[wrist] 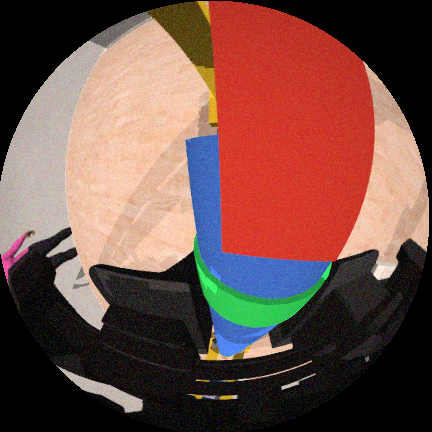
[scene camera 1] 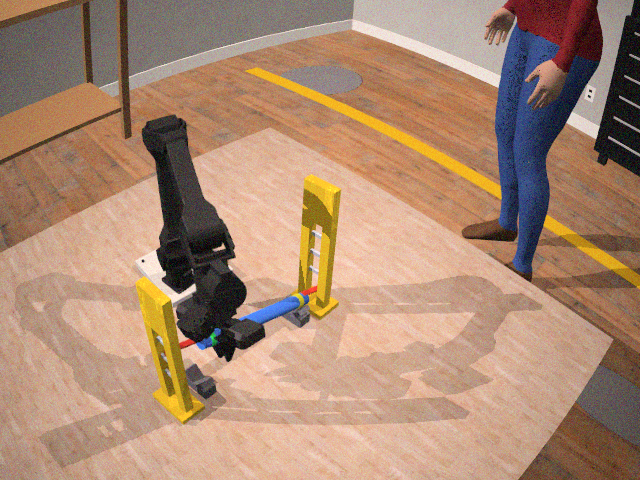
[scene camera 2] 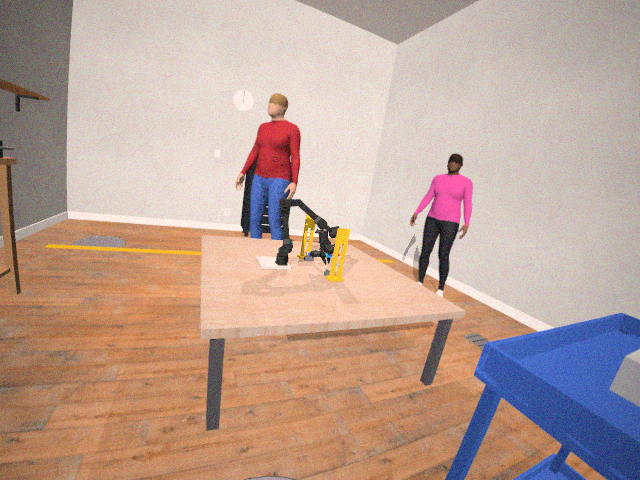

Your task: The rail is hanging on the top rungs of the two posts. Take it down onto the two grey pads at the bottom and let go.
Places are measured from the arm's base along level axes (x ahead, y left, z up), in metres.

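Pixels of known places: gripper, fingertip midpoint: [scene camera 1: 225, 359] [scene camera 2: 327, 264]; arm's base, origin of the base link: [scene camera 1: 179, 280] [scene camera 2: 281, 263].
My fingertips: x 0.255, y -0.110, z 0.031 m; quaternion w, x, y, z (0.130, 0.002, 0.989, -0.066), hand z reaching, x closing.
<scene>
Ahead of a thing's pixels: the offset from my fingertips to its top centre. "pt": to the spot under its first point. Level surfaces: height alone.
The rail [scene camera 1: 273, 311] [wrist: 295, 150] is blue, with a green band, a yellow band and red end bars. It spans between the two yellow posts {pt dx +0.000, dy -0.136, dz +0.235 m} [scene camera 1: 155, 307] {pt dx +0.004, dy +0.265, dz +0.209 m} [scene camera 1: 321, 206] and looks tilted: in scene camera 1 its right end is low, below the visible rungs, close above the right grey pad {dx -0.006, dy +0.213, dz -0.005 m} [scene camera 1: 298, 316]; contact cannot be told. Its left end is well above the left grey pad {dx -0.014, dy -0.063, dz -0.005 m} [scene camera 1: 200, 382]. My gripper [scene camera 1: 232, 338] [scene camera 2: 326, 255] [wrist: 233, 234] is shut on the rail near the green band, left of its middle. In the wrist view the red bar sits off to the right.
The yellow posts also stand in scene camera 2 [scene camera 2: 341, 237] [scene camera 2: 309, 224], on the wooden table {dz -0.049 m} [scene camera 2: 310, 310]. My arm's white base plate [scene camera 2: 268, 262] is beside them. Two people [scene camera 2: 278, 149] [scene camera 2: 449, 201] stand beyond the table. A blue cart [scene camera 2: 558, 356] is at the lower right.
</scene>
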